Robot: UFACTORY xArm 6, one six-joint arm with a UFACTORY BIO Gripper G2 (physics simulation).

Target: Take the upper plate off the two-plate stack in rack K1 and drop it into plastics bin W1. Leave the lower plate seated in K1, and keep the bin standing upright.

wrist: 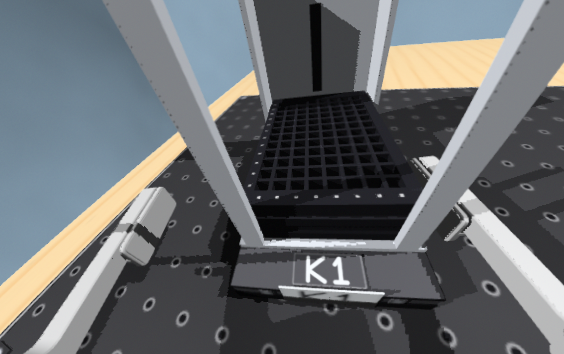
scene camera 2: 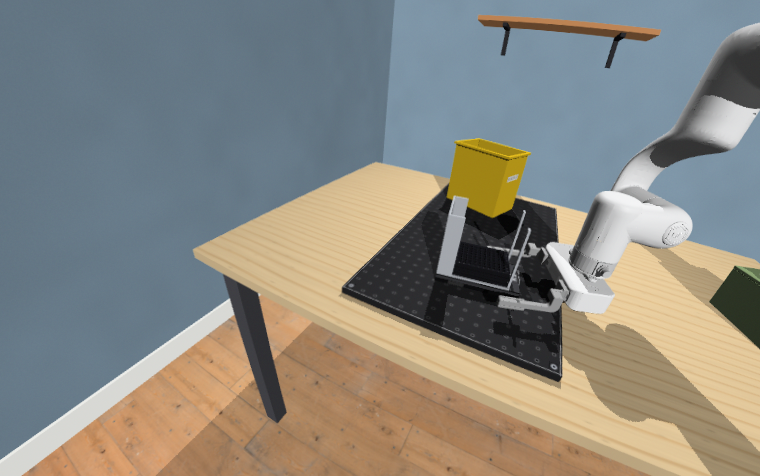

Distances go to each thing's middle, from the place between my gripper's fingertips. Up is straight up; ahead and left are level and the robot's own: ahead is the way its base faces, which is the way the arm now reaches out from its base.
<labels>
The rack K1 (wrist: 396, 274) is 3 cm ahead of my hand, 2 cm to the right of it and 2 cm below it. The rest, counted from my hand: yellow bin W1 (scene camera 2: 489, 174) (40 cm to the right, 14 cm ahead, 6 cm above).
</labels>
